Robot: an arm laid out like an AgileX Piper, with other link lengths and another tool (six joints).
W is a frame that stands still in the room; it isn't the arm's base.
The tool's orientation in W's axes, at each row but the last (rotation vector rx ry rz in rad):
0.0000, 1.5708, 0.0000
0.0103, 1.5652, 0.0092
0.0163, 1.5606, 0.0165
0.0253, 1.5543, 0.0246
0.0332, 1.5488, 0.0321
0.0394, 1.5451, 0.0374
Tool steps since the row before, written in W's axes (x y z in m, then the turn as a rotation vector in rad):
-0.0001, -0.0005, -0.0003, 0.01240, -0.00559, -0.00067
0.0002, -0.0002, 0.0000, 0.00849, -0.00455, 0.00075
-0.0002, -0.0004, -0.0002, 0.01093, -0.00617, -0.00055
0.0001, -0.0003, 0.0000, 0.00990, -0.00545, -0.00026
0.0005, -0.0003, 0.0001, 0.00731, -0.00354, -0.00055
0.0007, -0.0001, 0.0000, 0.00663, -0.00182, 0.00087
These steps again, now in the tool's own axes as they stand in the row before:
0.0003, -0.0005, -0.0001, 0.00067, -0.00559, 0.01240
0.0000, -0.0002, 0.0002, -0.00076, -0.00453, 0.00850
0.0002, -0.0004, -0.0002, 0.00053, -0.00618, 0.01092
0.0000, -0.0003, 0.0001, 0.00025, -0.00545, 0.00990
-0.0001, -0.0003, 0.0005, 0.00056, -0.00356, 0.00730
0.0000, -0.0001, 0.0007, -0.00079, -0.00177, 0.00665

